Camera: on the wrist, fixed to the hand. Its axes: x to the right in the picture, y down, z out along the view.
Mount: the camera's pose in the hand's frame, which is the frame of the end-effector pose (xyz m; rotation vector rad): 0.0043 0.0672 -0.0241 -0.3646 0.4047 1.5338
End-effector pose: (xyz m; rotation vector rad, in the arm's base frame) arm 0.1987 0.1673 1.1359 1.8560 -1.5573 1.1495
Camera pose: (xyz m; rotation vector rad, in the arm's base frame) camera 0.1274 0.1664 1.1416 -0.1108 -2.6182 1.4111
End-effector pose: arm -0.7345 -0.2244 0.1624 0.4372 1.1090 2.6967
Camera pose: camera -0.7511 -0.2860 0.1947 -0.4115 -0.0584 -1.8048
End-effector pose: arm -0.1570 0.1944 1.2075 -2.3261 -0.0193 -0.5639
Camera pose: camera -0.1509 0.1285 1.1804 -1.7548 1.9450 -0.1767
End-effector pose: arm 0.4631 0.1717 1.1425 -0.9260 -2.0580 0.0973
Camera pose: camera 0.5180 0.2169 1.1350 -2.3136 -0.6225 0.3055
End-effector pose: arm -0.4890 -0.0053 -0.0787 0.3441 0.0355 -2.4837
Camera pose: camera -0.4469 -0.0594 -0.0993 0.4549 0.2701 -0.8490
